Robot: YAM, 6 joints.
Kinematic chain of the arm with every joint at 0, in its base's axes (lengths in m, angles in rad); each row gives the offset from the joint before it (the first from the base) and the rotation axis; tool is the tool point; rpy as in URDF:
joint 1: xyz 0 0 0.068 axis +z
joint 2: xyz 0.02 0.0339 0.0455 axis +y
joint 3: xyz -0.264 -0.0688 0 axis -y
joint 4: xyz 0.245 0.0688 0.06 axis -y
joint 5: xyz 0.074 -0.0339 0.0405 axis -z
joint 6: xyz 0.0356 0 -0.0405 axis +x
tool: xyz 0 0 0 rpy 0 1.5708 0
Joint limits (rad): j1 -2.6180..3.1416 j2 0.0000..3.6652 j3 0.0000..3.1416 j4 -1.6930..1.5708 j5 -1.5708..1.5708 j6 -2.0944..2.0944
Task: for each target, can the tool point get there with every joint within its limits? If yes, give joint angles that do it. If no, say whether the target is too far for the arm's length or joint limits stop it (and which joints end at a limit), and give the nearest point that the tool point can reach.
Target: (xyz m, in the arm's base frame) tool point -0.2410 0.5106 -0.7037
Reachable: no: too far | nearest point -0.1708 0.3619 -0.3471 | short by 0.393 m
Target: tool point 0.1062 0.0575 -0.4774
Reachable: no: joint limits stop it (at a limit: joint 2) | nearest point 0.1332 0.0721 -0.3671 | short by 0.115 m
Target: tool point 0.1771 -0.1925 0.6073
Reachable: yes | joints -0.9265 1.4822 1.9388 0.3201 -0.8173 0.3485
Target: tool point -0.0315 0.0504 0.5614
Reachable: yes | joints 2.6543 0.8580 1.2787 1.0974 0.9926 -1.2467
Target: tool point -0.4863 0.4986 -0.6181
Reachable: no: too far | nearest point -0.3248 0.3330 -0.3084 | short by 0.387 m
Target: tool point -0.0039 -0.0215 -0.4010
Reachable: no: joint limits stop it (at a limit: joint 2) | nearest point -0.0114 -0.0631 -0.3297 | short by 0.083 m
